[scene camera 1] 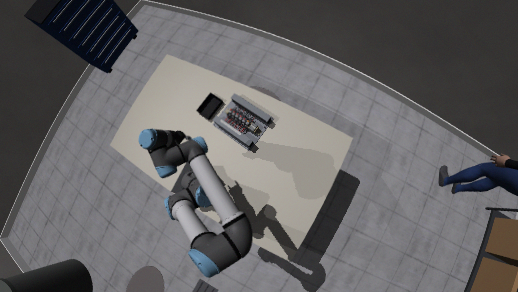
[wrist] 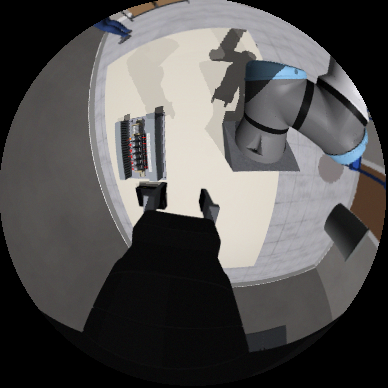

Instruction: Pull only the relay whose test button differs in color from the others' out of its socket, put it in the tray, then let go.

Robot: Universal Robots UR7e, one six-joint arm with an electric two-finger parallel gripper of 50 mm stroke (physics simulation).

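Where they show: gripper, between the fingertips: (wrist: 182,191); arm's base, origin of its link: (scene camera 1: 193,182) (wrist: 259,141).
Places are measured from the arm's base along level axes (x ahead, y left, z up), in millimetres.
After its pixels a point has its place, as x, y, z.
Note:
A row of several small dark relays with red spots (scene camera 1: 240,118) @(476, -89, -98) (wrist: 137,149) @(466, -82, -119) sits in the grey panel (scene camera 1: 254,108) (wrist: 159,145) on the table. The button colors are too small to tell apart, so I cannot tell which relay differs. The black tray (scene camera 1: 210,106) @(507, 168, -162) (wrist: 142,192) @(557, 139, -162) stands beside one end of the panel; it looks empty in the scene view and is partly hidden by a finger in the wrist view. My gripper (scene camera 1: 187,137) @(192, 41, 188) (wrist: 182,191) @(192, 41, 188) is open and empty, raised above the table and to one side of the tray and panel.
The pale table (scene camera 1: 165,85) @(562, 620, -165) (wrist: 190,150) @(239, -5, -165) carries the panel, the tray and the arm's base (wrist: 235,155) @(86, 25, 36). Raised wire ducts run along both long sides of the relay row. A person in blue trousers (scene camera 1: 472,174) (wrist: 114,27) is beyond the table. A dark blue cabinet (scene camera 1: 90,32) stands off one corner.

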